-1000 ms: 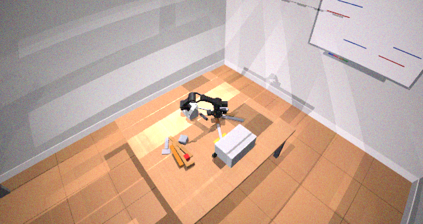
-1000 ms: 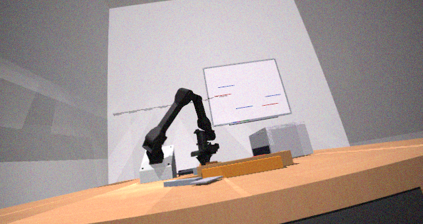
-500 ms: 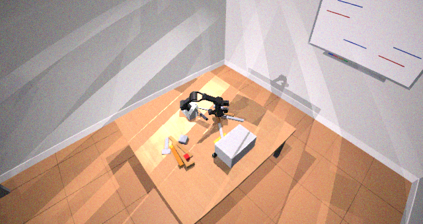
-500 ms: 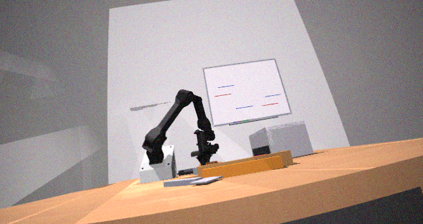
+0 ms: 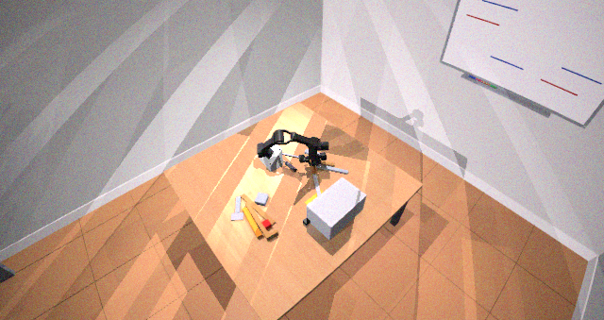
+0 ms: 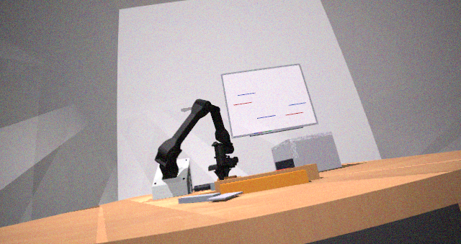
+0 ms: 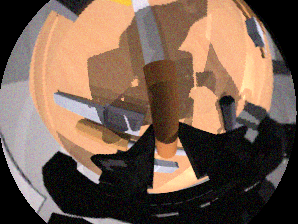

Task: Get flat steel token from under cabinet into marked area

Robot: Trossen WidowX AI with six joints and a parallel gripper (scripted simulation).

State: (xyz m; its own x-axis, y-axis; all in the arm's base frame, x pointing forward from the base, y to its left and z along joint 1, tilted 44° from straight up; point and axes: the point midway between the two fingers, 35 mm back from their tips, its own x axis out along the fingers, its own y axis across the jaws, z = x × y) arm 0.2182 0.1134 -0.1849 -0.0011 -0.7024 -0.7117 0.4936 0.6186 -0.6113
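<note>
My gripper tip is now 8 cm past the grey bar and 9 cm to the right of it. The rest, counted from my gripper tip: thin wooden stick: 6 cm ahead, 49 cm to the right; then red block: 20 cm ahead, 51 cm to the right, 1 cm above; then grey block: 3 cm ahead, 43 cm to the right, 1 cm above.
</note>
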